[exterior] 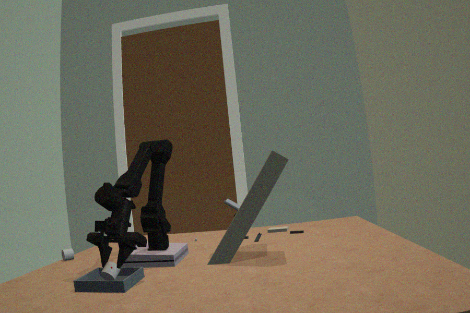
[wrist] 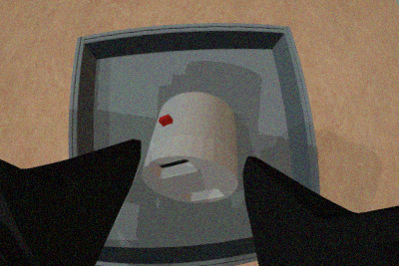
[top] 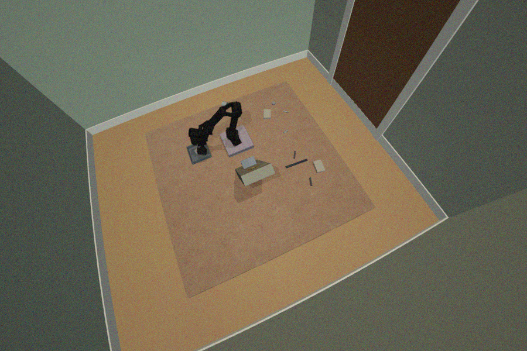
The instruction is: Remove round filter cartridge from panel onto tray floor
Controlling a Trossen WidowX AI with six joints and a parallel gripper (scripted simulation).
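Right now the white round cartridge is right at my gripper tip. From my gripper tip the other things lie so: service panel 420 mm ahead, 230 mm to the left, 130 mm above; then dark tray 10 mm to the right, 40 mm below.
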